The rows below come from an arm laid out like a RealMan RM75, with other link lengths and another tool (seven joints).
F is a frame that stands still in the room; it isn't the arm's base.
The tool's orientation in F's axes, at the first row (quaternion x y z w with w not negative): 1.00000 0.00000 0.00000 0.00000
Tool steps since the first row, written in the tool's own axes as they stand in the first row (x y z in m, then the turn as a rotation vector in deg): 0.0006 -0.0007 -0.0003 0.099 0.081 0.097; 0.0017 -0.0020 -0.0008 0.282 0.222 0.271; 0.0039 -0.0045 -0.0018 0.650 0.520 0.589; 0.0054 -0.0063 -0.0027 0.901 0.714 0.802; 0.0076 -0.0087 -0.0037 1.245 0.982 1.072; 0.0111 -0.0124 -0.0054 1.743 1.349 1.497; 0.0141 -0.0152 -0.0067 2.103 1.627 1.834; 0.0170 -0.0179 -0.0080 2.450 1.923 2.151
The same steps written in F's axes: 0.0006 0.0007 0.0003 0.099 -0.081 -0.097; 0.0017 0.0020 0.0008 0.282 -0.222 -0.271; 0.0039 0.0045 0.0018 0.650 -0.520 -0.589; 0.0054 0.0063 0.0027 0.901 -0.714 -0.802; 0.0076 0.0087 0.0037 1.245 -0.982 -1.072; 0.0111 0.0124 0.0054 1.743 -1.349 -1.497; 0.0141 0.0152 0.0067 2.103 -1.627 -1.834; 0.0170 0.0179 0.0080 2.450 -1.923 -2.151
